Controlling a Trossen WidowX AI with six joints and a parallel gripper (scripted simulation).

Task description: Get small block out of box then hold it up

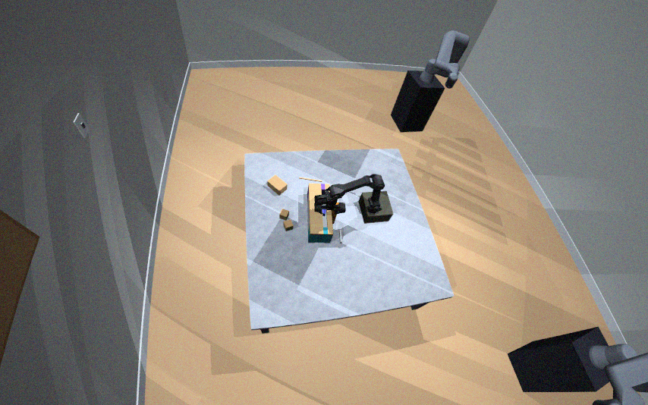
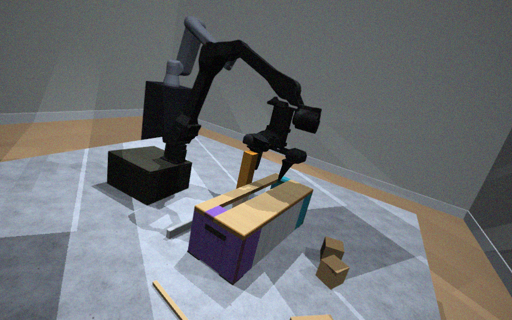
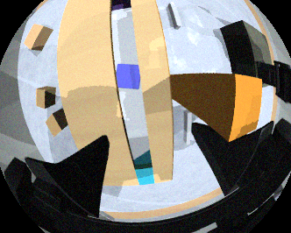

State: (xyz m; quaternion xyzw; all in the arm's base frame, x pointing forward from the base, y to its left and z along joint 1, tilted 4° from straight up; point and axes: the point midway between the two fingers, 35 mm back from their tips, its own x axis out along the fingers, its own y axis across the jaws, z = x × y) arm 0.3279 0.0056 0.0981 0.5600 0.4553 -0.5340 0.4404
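The box is 10 mm behind my gripper tip, 70 mm to the right of it and 100 mm below it. Also, from my gripper tip: blue block (10 mm ahead, 60 mm to the right, 80 mm below); thin wooden stick (10 mm ahead, 400 mm to the right, 160 mm below); orange bar (60 mm behind, 20 mm to the right, 50 mm below).
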